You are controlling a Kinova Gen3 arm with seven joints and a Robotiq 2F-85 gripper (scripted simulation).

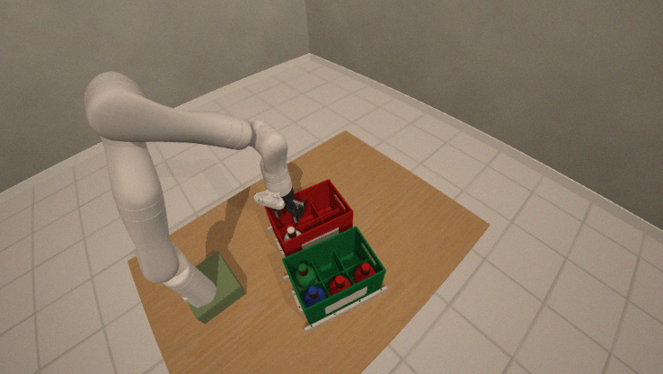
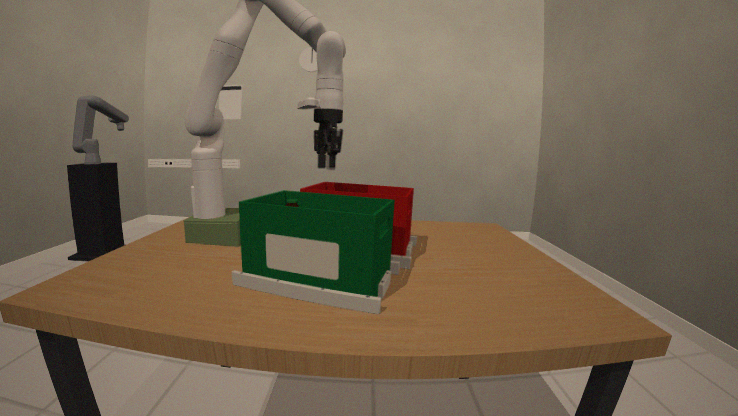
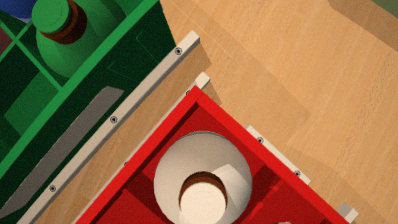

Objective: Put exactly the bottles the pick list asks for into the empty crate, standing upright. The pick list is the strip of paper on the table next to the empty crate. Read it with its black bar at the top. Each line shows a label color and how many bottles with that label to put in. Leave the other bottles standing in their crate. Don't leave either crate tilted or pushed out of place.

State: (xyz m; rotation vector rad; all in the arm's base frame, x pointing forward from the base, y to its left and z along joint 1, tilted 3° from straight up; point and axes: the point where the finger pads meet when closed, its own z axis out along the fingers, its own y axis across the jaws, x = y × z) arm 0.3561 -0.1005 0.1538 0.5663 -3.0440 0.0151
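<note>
Now: hand 8 cm past the green-label bottle, 13 cm to the left of it and 15 cm above it. Also, from my hand: green crate (2 cm behind, 20 cm to the right, 16 cm below); then red crate (9 cm ahead, 1 cm to the left, 16 cm below); then white-labelled bottle (15 cm below).
</note>
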